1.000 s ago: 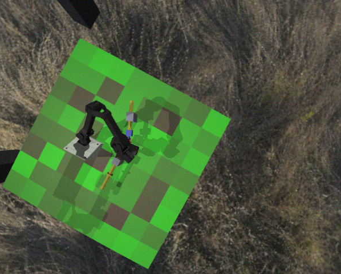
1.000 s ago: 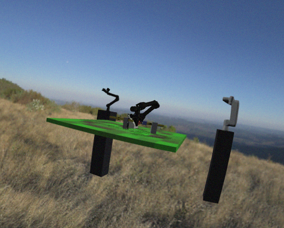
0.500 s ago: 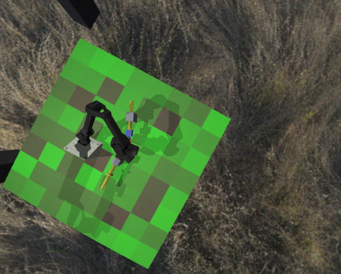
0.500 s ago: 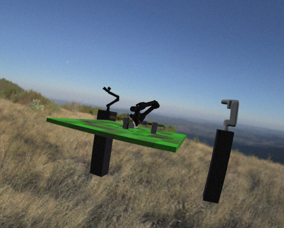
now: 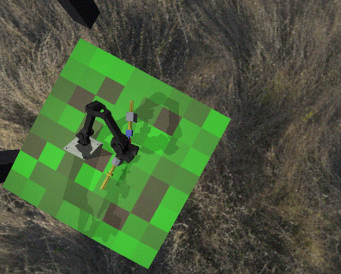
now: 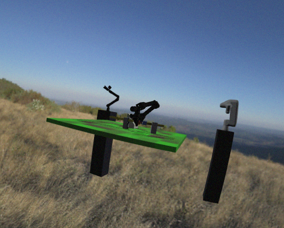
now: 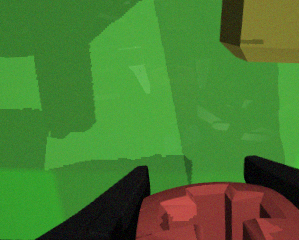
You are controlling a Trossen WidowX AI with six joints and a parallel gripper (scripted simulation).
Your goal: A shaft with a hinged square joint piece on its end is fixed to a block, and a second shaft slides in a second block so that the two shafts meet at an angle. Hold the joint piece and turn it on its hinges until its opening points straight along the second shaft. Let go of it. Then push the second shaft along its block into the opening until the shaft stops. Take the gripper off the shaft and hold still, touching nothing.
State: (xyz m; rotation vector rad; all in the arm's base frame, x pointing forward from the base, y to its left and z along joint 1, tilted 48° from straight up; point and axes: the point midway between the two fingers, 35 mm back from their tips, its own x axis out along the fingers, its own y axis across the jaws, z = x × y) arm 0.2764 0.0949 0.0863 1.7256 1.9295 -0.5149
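My gripper tip is 4 cm below the red joint piece and 1 cm to the right of it.
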